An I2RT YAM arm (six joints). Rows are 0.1 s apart.
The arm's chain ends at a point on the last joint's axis. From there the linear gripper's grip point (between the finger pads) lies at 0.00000 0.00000 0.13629 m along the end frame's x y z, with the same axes.
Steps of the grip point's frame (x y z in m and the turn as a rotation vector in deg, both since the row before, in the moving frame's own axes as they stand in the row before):
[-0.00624 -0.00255 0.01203 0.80 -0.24 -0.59]
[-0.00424 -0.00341 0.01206 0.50 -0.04 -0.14]
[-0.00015 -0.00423 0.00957 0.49 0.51 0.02]
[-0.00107 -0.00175 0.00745 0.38 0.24 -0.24]
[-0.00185 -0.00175 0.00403 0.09 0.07 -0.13]
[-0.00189 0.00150 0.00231 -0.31 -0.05 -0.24]
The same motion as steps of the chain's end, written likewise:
[-0.00566 -0.00065 0.01204 0.80 -0.24 -0.59]
[-0.00414 -0.00222 0.01207 0.50 -0.04 -0.14]
[-0.00136 -0.00306 0.00958 0.49 0.51 0.02]
[-0.00164 -0.00084 0.00745 0.38 0.24 -0.24]
[-0.00202 -0.00154 0.00403 0.09 0.07 -0.13]
[-0.00177 0.00076 0.00231 -0.31 -0.05 -0.24]

